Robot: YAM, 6 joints.
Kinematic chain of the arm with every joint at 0, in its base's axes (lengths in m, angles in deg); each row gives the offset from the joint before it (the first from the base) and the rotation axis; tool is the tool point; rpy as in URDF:
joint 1: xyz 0 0 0.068 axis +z
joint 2: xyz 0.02 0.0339 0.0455 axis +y
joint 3: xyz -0.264 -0.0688 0 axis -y
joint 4: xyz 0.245 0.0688 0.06 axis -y
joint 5: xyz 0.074 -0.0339 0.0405 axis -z
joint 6: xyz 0.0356 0 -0.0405 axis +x
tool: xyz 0 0 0 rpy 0 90 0
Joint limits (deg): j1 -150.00..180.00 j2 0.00..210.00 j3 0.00..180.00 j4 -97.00..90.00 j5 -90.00..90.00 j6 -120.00..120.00
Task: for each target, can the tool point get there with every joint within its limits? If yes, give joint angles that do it. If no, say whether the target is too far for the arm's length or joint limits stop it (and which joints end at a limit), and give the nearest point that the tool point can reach.
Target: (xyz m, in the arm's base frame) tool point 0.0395 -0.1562 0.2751
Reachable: yes | joints -76.43 51.16 48.43 -54.65 -2.80 -99.36
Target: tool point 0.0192 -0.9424 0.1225
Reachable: no: too far | nearest point 0.0132 -0.6457 0.1196 | short by 0.297 m
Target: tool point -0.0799 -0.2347 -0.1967
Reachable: yes | joints -116.25 176.56 56.81 50.59 -64.37 23.70
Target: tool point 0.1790 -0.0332 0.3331
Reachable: yes | joints -2.03 52.52 26.62 66.31 49.00 -44.30
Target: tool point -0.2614 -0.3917 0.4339
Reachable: yes | joints 53.80 36.67 157.46 68.68 34.96 -46.82
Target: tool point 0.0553 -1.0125 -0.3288
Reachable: no: too far | nearest point 0.0323 -0.5909 -0.1409 | short by 0.462 m
